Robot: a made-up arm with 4 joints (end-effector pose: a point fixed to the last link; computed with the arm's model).
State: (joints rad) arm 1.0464 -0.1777 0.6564 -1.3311
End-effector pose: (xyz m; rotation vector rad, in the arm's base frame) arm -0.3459 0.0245 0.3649 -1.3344 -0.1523 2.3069
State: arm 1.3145 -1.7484 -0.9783 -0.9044
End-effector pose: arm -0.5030 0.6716 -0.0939 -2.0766 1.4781 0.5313
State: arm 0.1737 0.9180 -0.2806 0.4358
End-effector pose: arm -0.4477 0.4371 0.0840 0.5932 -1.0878 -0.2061
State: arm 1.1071 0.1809 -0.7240 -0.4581
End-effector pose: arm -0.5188 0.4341 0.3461 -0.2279 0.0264 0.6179
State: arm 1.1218 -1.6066 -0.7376 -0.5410
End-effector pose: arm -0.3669 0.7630 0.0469 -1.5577 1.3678 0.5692
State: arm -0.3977 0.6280 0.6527 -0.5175
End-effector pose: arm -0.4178 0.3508 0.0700 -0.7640 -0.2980 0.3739
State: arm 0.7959 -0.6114 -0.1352 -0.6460
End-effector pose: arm -0.3252 0.5096 0.4218 -0.7215 0.7605 1.0710
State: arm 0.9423 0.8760 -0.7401 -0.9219
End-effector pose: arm -0.5676 0.3863 0.2233 -0.1688 -0.3410 0.5652
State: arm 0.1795 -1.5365 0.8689 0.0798
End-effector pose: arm 0.3179 0.2107 0.4140 0.5590 1.5006 0.7395
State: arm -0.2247 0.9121 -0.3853 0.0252
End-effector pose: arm -0.2618 0.5581 0.1238 0.0931 -0.9394 -0.5721
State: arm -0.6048 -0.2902 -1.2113 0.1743
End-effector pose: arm 0.3876 0.2539 0.3304 -0.1049 0.1475 -1.8999
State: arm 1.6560 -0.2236 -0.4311 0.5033
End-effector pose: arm -0.5382 0.1904 0.4173 0.2233 0.0922 0.9266
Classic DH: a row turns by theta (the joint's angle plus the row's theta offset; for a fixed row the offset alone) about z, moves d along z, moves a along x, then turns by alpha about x. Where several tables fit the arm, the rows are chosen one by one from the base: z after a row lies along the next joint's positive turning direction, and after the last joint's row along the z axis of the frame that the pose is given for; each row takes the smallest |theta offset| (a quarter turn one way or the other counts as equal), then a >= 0, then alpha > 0; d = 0 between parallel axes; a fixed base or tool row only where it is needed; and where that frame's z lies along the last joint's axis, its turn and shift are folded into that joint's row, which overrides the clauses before.
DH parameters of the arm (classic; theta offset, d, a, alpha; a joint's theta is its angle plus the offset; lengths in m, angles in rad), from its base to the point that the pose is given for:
base (fixed): -0.7112 0 -0.2204 0
joint 1: 0.7112 0.05 0.1721 1.5708
joint 2: 0 -0.0481 0.0184 -1.5708
joint 3: 0.9724 0.0019 -0.006 2.1403
joint 4: 0 -0.4489 0.0445 -2.1403
tool (fixed): -0.9724 0.0825 0 0

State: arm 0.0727 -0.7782 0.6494 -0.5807
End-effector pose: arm -0.0662 0.2485 0.5292 -0.1252 0.8394 1.1663
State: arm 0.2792 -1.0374 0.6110 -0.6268
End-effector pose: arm 0.0233 0.3169 0.5278 -0.1459 1.1131 1.3809
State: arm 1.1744 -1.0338 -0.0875 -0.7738
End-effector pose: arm -0.3899 0.5502 0.4084 -1.1490 1.0980 1.5339
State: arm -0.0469 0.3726 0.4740 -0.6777
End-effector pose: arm -0.4377 0.3263 0.1851 -0.6906 -0.1185 0.6648
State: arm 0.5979 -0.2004 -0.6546 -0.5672
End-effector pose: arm -0.2598 0.6210 0.3492 -0.4780 0.4580 0.2676
